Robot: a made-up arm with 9 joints. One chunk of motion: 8 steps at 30 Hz.
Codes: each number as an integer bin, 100 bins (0 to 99) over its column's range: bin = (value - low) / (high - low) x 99, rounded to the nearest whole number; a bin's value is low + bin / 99 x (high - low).
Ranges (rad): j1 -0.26..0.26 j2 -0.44..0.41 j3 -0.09..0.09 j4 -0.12..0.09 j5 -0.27..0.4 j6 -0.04..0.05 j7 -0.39..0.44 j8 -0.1..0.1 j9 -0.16..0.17
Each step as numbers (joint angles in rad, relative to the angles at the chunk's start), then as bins.
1 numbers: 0.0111 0.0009 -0.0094 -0.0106 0.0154 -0.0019 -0.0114 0.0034 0.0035
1 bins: 52 51 44 52 42 42 45 51 49
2 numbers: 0.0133 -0.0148 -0.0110 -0.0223 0.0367 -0.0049 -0.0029 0.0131 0.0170
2 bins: 52 50 43 46 45 39 46 56 53
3 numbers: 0.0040 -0.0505 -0.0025 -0.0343 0.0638 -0.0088 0.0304 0.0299 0.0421
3 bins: 50 45 48 40 49 34 50 64 61
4 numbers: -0.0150 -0.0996 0.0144 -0.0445 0.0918 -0.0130 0.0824 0.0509 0.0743
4 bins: 47 40 57 36 53 30 56 75 70
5 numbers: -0.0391 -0.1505 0.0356 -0.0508 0.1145 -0.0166 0.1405 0.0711 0.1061
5 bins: 42 34 69 33 57 26 63 85 80
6 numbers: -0.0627 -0.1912 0.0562 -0.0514 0.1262 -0.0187 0.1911 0.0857 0.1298
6 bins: 38 29 80 32 59 23 69 92 87
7 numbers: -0.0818 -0.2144 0.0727 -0.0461 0.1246 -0.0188 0.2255 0.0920 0.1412
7 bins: 34 26 89 35 58 23 73 95 90
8 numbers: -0.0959 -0.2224 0.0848 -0.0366 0.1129 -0.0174 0.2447 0.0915 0.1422
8 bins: 31 25 96 39 57 25 76 95 91
